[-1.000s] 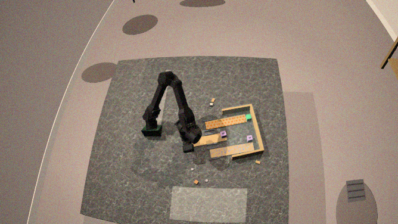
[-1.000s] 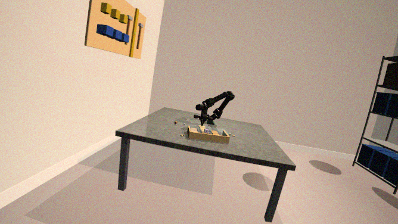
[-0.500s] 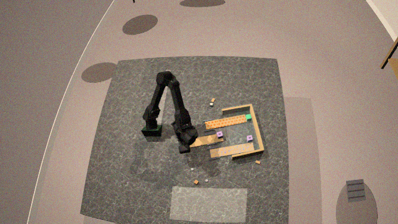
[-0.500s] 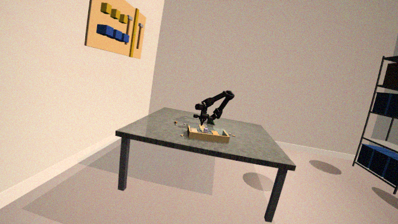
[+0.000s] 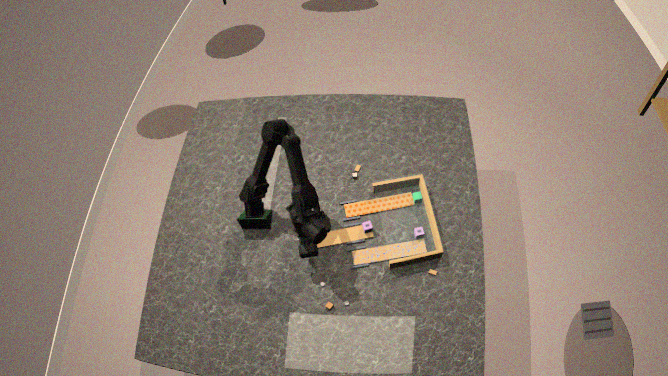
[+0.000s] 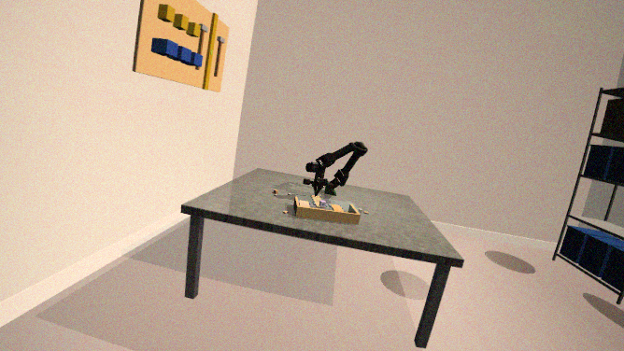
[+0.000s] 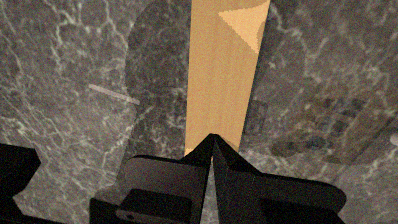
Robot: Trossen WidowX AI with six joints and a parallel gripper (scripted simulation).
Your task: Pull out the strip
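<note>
Now: the plain strip 100 mm ahead of my gripper tip and 10 mm to the left of it.
</note>
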